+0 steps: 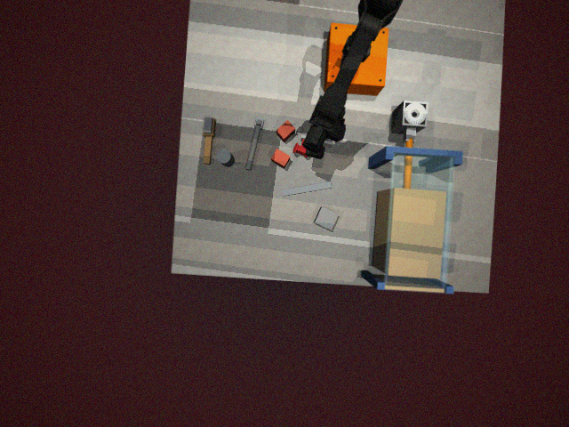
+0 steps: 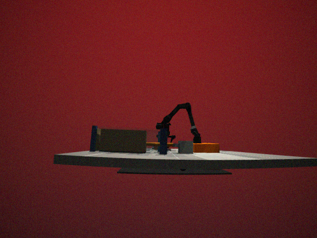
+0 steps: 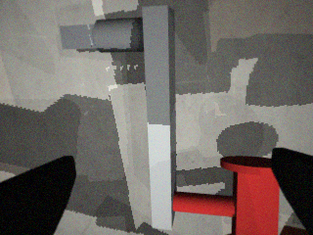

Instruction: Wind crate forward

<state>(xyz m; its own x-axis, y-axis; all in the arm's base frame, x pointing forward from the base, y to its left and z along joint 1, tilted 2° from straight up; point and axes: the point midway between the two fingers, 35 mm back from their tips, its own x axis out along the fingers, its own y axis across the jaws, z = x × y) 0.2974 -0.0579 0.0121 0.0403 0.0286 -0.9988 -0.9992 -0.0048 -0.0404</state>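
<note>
Right now the grey crank handle is 1 cm ahead of my gripper tip, 1 cm to the right of it and 3 cm below it. From my gripper tip the other things lie so: red knob: 3 cm ahead, 4 cm to the right, 3 cm below; then flat grey bar: 19 cm ahead, 1 cm to the left, 5 cm below; then grey block: 29 cm ahead, 11 cm to the left, 3 cm below.
</note>
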